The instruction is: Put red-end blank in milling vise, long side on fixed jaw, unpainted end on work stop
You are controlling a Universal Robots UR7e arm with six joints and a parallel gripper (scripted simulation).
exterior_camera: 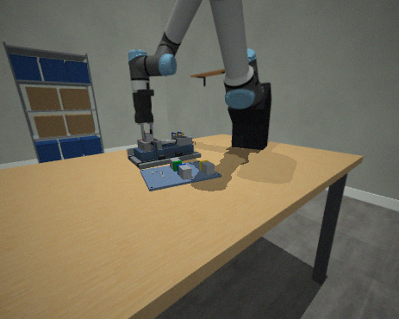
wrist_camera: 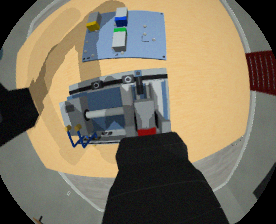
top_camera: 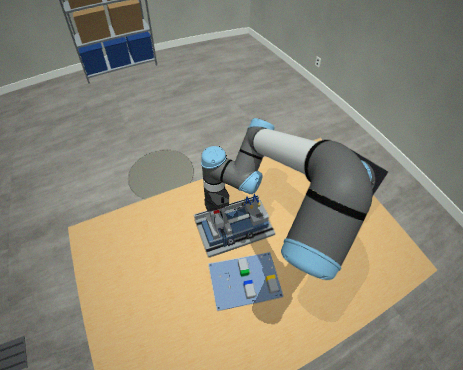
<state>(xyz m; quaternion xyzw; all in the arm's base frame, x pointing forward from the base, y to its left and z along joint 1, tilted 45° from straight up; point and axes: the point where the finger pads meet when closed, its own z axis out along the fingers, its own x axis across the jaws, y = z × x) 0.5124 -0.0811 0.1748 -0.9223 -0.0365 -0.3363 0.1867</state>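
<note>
The red-ended blank lies 20 mm below my hand. From my hand the other things lie so: green-ended blank: 80 mm behind, 180 mm to the left, 100 mm below; then milling vise: 70 mm behind, 10 mm to the right, 90 mm below; then plate: 80 mm behind, 230 mm to the left, 120 mm below.
</note>
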